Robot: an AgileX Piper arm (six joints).
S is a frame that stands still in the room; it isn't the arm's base.
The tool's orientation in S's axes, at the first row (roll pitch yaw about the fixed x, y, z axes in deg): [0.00 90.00 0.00]
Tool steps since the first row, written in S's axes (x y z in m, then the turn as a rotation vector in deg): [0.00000 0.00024 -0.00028 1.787 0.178 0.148]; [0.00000 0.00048 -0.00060 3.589 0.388 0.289]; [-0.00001 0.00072 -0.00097 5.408 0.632 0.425]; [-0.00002 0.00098 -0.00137 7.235 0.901 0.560]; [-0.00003 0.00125 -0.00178 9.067 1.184 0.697]
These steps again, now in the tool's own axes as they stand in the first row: [0.00028 0.00024 0.00000 -0.148 0.178 1.787]; [0.00060 0.00048 0.00000 -0.289 0.388 3.589]; [0.00097 0.00072 -0.00001 -0.425 0.632 5.408]; [0.00137 0.00098 -0.00002 -0.560 0.901 7.235]; [0.00178 0.00125 -0.00003 -0.697 1.184 9.067]
